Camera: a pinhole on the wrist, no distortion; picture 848 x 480 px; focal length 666.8 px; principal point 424.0 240.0 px. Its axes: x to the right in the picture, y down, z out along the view. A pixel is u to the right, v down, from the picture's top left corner.
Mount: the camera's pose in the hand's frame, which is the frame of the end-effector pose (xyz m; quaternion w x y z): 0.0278 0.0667 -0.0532 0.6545 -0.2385 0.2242 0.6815
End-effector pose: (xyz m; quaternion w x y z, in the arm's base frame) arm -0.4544 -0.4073 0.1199 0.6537 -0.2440 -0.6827 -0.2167
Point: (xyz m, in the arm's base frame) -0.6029 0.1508 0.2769
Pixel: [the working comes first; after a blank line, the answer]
In the camera's frame: -0.0995 -0.1757 0.5632

306.2 32.0
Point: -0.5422 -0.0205 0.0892
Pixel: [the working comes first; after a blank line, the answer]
In the camera's frame: -0.0780 0.0266 0.3992

293.8 284.4
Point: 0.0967 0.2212 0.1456
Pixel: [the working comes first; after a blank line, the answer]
In the camera's frame: 0.5989 -0.0475 0.4772

outside the picture
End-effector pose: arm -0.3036 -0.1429 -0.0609 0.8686 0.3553 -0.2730 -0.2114
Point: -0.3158 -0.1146 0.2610
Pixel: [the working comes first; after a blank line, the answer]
In the camera's frame: -0.0037 -0.0608 0.3011

415.7 105.3
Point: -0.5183 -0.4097 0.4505
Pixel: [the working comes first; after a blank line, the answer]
In the camera's frame: -0.3169 -0.1323 0.5477

38.2 79.0
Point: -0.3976 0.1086 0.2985
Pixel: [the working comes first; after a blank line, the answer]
In the camera's frame: 0.1510 0.1079 0.3753

692.3 431.6
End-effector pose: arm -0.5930 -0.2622 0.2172 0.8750 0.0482 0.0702 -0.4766
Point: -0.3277 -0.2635 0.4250
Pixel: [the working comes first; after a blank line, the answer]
In the camera's frame: -0.0496 -0.0889 0.3148

318.9 51.6
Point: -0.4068 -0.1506 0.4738
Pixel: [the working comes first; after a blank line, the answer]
In the camera's frame: -0.0644 0.0550 0.3361

296.2 349.1
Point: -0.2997 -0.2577 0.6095
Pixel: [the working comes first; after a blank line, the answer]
In the camera's frame: -0.1388 -0.0705 0.4777

230.3 141.6
